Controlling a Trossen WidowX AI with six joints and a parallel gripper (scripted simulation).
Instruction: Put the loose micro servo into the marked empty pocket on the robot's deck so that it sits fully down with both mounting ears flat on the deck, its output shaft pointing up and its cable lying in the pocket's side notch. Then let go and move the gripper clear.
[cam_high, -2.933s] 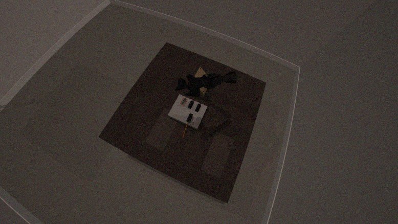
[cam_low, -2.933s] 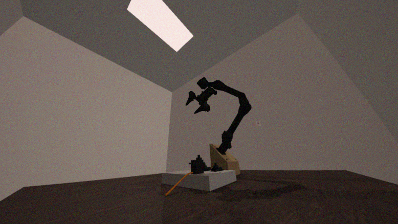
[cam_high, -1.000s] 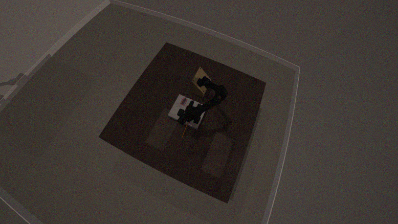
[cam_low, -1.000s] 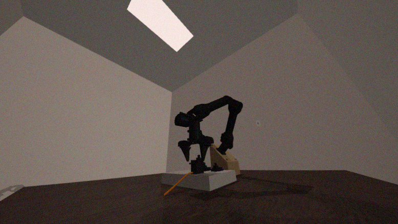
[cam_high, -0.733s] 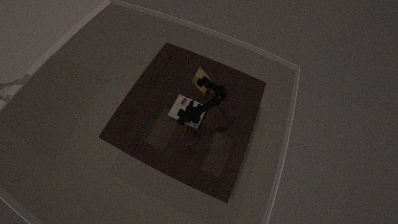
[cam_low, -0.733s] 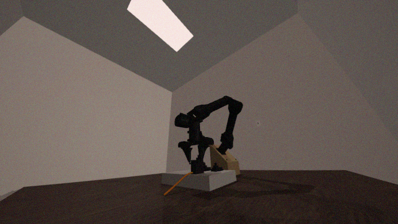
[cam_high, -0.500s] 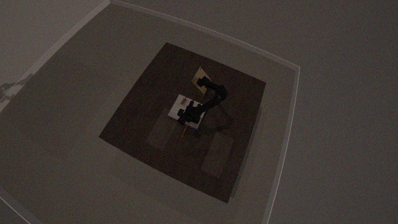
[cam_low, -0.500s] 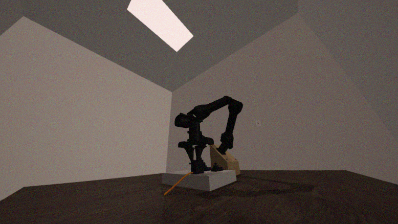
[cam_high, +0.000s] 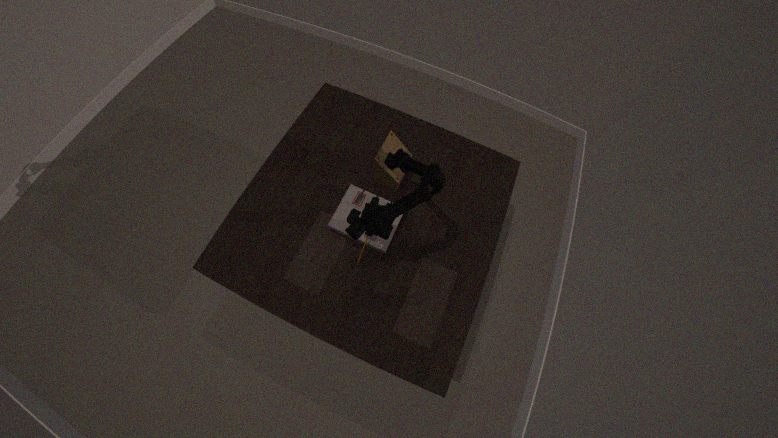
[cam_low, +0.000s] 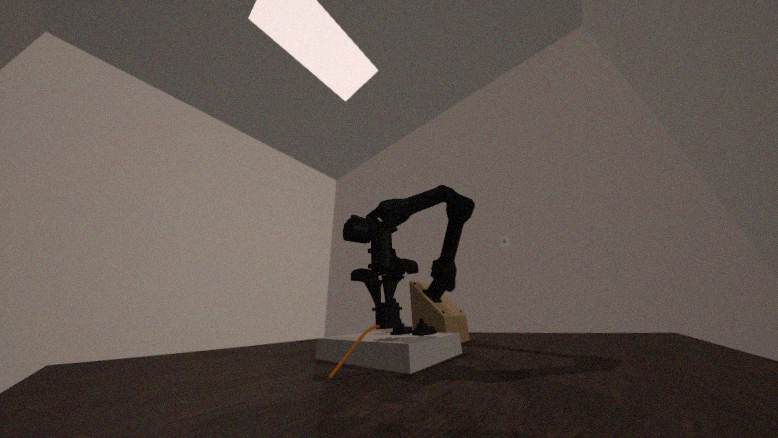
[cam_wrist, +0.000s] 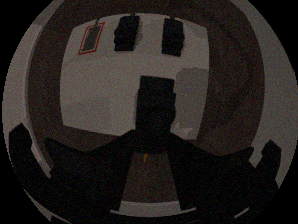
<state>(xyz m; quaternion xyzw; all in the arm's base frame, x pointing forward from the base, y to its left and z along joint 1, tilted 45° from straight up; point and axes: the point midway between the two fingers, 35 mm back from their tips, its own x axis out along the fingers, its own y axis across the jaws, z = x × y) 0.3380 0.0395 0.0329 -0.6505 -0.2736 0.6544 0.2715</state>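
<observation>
Now: gripper tip 30 mm past the robot deck, 50 mm to the left of it and 90 mm above it.
</observation>
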